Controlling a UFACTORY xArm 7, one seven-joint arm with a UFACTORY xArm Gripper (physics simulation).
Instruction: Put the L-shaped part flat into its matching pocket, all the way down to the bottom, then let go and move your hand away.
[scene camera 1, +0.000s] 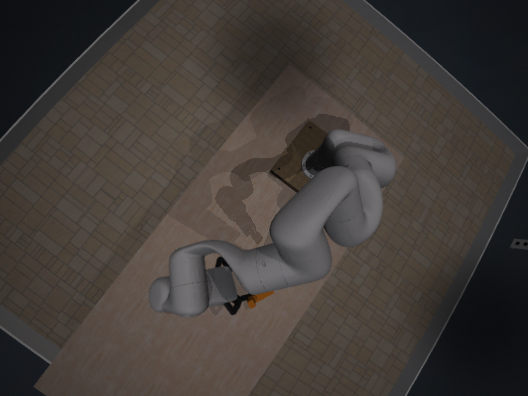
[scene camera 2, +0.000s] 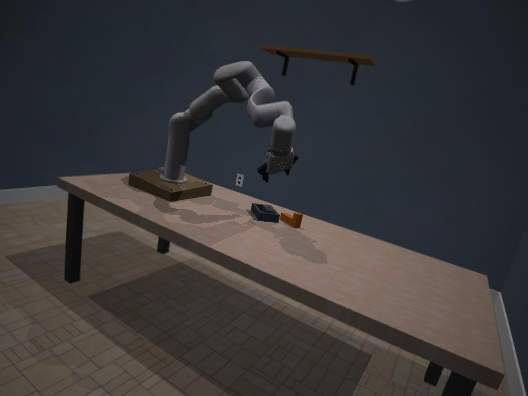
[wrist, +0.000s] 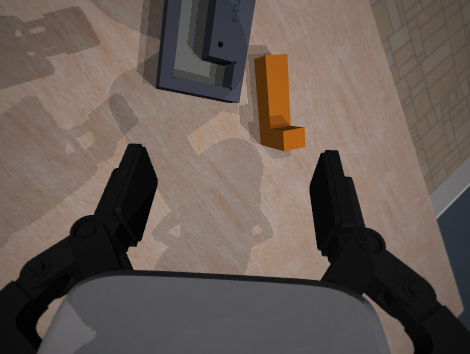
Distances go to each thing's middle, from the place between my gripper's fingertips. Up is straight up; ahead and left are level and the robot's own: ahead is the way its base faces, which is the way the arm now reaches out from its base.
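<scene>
My gripper is 19 cm above the dark block with L-shaped pocket (wrist: 199, 55), 5 cm past it and 11 cm to the right of it. The orange L-shaped part (wrist: 271, 71) is 18 cm below my hand, 6 cm ahead of it and 12 cm to the left of it.
</scene>
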